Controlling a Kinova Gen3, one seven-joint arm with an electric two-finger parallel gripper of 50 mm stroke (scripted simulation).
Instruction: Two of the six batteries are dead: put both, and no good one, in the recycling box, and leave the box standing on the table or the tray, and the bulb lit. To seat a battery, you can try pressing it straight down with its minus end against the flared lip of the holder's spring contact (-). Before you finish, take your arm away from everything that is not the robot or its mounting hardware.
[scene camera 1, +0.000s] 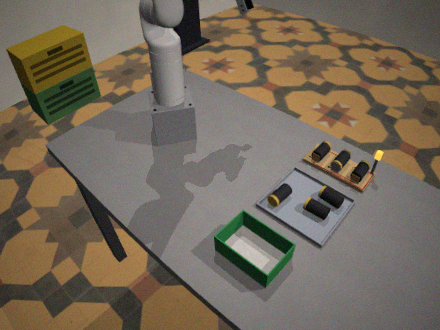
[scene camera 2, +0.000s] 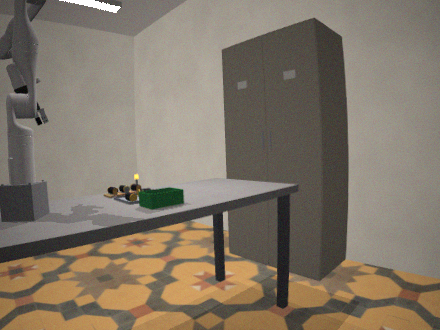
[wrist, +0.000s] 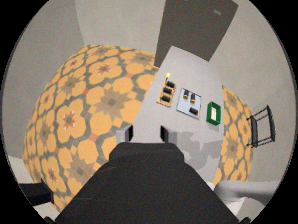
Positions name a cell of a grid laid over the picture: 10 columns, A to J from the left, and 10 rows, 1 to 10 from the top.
Labels:
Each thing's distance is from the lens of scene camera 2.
green recycling box (scene camera 2: D6): 1.10 m

